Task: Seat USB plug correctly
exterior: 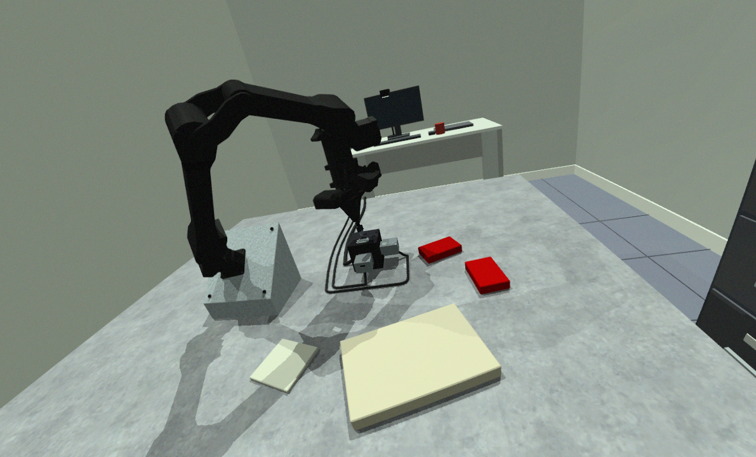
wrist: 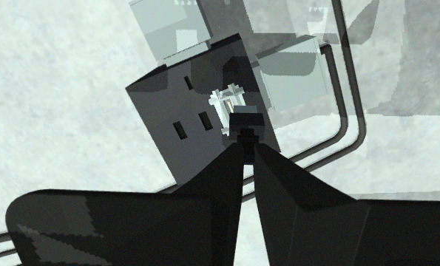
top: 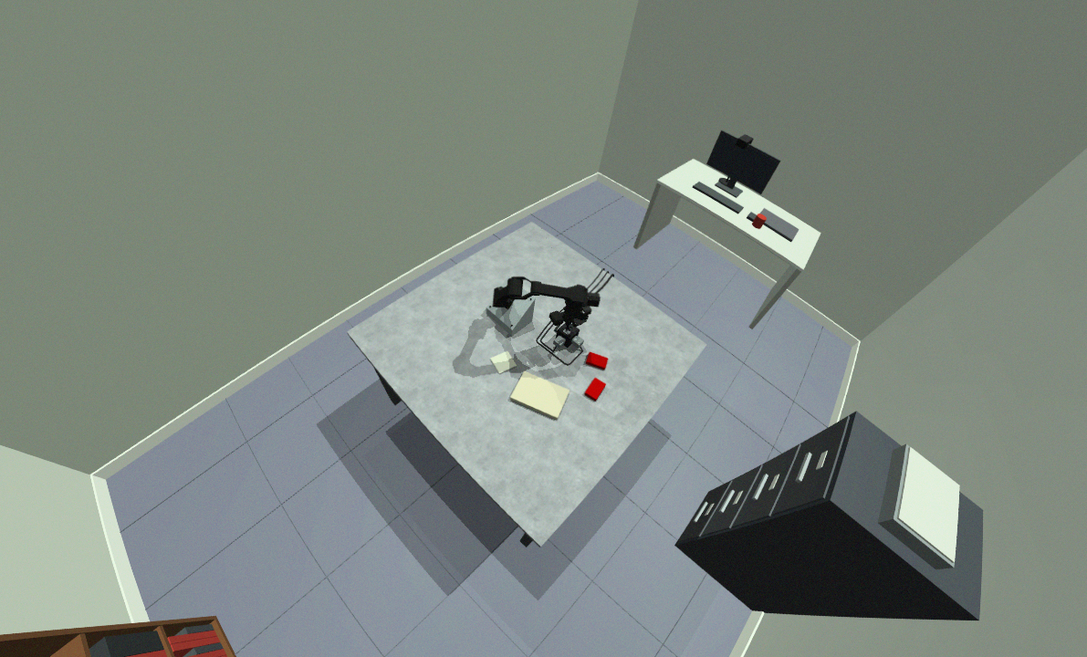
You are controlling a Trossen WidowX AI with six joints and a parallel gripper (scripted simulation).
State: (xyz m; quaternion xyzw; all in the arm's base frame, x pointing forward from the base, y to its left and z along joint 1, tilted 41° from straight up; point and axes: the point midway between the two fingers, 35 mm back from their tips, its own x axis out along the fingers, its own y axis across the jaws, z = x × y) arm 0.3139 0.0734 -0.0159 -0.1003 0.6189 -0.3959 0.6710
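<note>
My gripper tip is now 2 cm above the dark USB plug. From my gripper tip the other things lie so: cream pad (30 cm to the right, 12 cm below, 10 cm ahead).
</note>
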